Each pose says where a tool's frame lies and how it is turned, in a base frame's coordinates. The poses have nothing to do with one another.
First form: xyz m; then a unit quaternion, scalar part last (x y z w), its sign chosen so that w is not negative.
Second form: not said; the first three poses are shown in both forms.
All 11 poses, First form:
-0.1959 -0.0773 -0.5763 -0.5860 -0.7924 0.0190 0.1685
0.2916 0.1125 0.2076 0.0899 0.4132 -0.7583 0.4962
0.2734 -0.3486 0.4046 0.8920 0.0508 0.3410 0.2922
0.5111 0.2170 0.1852 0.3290 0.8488 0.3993 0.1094
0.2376 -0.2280 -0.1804 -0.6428 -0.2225 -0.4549 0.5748
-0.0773 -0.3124 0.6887 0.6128 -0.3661 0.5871 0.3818
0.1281 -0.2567 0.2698 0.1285 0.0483 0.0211 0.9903
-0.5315 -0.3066 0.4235 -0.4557 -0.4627 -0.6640 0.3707
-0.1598 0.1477 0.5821 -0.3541 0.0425 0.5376 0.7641
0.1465 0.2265 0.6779 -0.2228 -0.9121 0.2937 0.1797
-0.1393 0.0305 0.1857 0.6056 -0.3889 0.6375 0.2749
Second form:
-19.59 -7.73 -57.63 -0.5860 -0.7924 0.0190 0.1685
29.16 11.25 20.76 0.0899 0.4132 -0.7583 0.4962
27.34 -34.86 40.46 0.8920 0.0508 0.3410 0.2922
51.11 21.70 18.52 0.3290 0.8488 0.3993 0.1094
23.76 -22.80 -18.04 -0.6428 -0.2225 -0.4549 0.5748
-7.73 -31.24 68.87 0.6128 -0.3661 0.5871 0.3818
12.81 -25.67 26.98 0.1285 0.0483 0.0211 0.9903
-53.15 -30.66 42.35 -0.4557 -0.4627 -0.6640 0.3707
-15.98 14.77 58.21 -0.3541 0.0425 0.5376 0.7641
14.65 22.65 67.79 -0.2228 -0.9121 0.2937 0.1797
-13.93 3.05 18.57 0.6056 -0.3889 0.6375 0.2749

